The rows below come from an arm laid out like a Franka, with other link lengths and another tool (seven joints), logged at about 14 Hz.
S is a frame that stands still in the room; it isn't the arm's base.
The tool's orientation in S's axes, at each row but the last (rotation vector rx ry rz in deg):
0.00 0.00 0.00
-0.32 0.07 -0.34
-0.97 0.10 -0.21
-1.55 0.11 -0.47
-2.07 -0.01 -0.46
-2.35 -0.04 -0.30
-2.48 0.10 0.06
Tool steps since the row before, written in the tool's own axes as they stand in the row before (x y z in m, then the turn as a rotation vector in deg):
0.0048 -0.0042 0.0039 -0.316 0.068 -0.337
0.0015 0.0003 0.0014 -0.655 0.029 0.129
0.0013 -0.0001 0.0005 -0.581 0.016 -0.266
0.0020 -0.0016 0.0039 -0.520 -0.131 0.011
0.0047 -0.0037 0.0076 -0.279 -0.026 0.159
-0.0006 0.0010 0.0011 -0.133 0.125 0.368
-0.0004 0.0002 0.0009 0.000 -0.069 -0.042
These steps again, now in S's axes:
0.0048 -0.0042 0.0039 -0.316 0.068 -0.337
0.0015 0.0003 0.0014 -0.655 0.034 0.130
0.0013 -0.0001 0.0005 -0.581 0.014 -0.265
0.0020 -0.0015 0.0039 -0.521 -0.126 0.015
0.0047 -0.0035 0.0077 -0.279 -0.018 0.160
-0.0006 0.0010 0.0011 -0.133 0.141 0.362
-0.0004 0.0002 0.0009 0.000 -0.071 -0.039

